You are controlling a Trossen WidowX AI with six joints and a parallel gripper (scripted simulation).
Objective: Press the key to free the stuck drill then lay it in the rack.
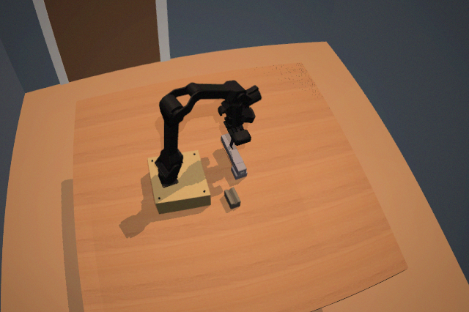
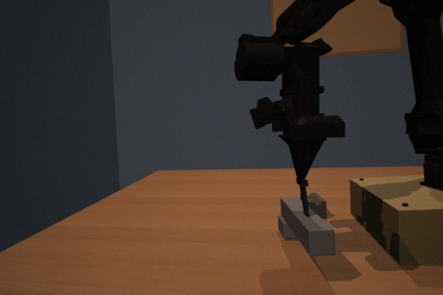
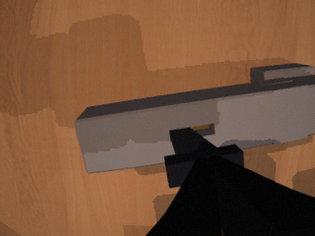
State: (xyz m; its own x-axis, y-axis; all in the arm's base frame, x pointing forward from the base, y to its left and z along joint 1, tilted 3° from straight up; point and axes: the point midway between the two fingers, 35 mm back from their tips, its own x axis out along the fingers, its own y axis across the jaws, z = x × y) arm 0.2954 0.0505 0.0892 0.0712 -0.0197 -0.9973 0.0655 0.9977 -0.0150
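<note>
My gripper tip is 30 mm above the dark key. Round my gripper tip: rack (190 mm to the right, 110 mm below, 90 mm behind); drill (80 mm below, 50 mm to the right, 10 mm behind); grey housing (90 mm below, 30 mm to the right, 10 mm behind).
</note>
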